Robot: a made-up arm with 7 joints.
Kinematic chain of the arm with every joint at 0, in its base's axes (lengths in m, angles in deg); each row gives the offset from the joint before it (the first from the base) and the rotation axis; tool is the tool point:
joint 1: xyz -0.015 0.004 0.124 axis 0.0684 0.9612 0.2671
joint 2: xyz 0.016 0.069 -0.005 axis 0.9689 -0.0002 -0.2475
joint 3: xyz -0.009 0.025 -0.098 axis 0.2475 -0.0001 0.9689
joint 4: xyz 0.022 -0.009 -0.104 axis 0.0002 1 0
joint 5: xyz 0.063 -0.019 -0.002 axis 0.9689 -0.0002 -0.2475
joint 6: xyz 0.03 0.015 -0.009 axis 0.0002 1 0
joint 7: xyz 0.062 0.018 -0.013 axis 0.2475 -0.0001 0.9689
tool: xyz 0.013 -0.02 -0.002
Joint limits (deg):
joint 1: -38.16..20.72
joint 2: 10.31..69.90
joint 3: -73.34..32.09
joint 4: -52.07..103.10
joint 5: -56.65..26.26
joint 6: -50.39..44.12
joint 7: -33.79..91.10
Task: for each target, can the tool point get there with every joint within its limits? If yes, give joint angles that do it. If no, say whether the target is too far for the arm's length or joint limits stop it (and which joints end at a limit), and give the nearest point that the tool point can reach.
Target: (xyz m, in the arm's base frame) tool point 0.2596 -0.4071 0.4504
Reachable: no: too far | nearest point 0.1675 -0.0525 0.0999 | short by 0.507 m
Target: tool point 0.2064 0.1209 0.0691
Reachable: yes | joints -13.43 39.43 -7.45 -35.96 19.26 10.94 80.12
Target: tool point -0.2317 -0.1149 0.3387
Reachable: no: joint limits stop it (at a limit: joint 1, joint 2, joint 3, joint 4, joint 5, joint 6) | nearest point -0.0321 0.0233 0.0793 | short by 0.355 m
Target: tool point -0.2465 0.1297 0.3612
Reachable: no: joint limits stop it (at a limit: joint 1, joint 2, joint 3, joint 4, joint 6, joint 7) | nearest point 0.0604 0.1425 0.2392 | short by 0.331 m
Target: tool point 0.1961 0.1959 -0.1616
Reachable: yes | joints -30.99 39.80 -53.21 46.81 -31.58 30.96 71.46
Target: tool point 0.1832 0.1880 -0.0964
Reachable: yes | joints 0.28 38.13 -14.23 23.82 -6.36 -37.74 76.60
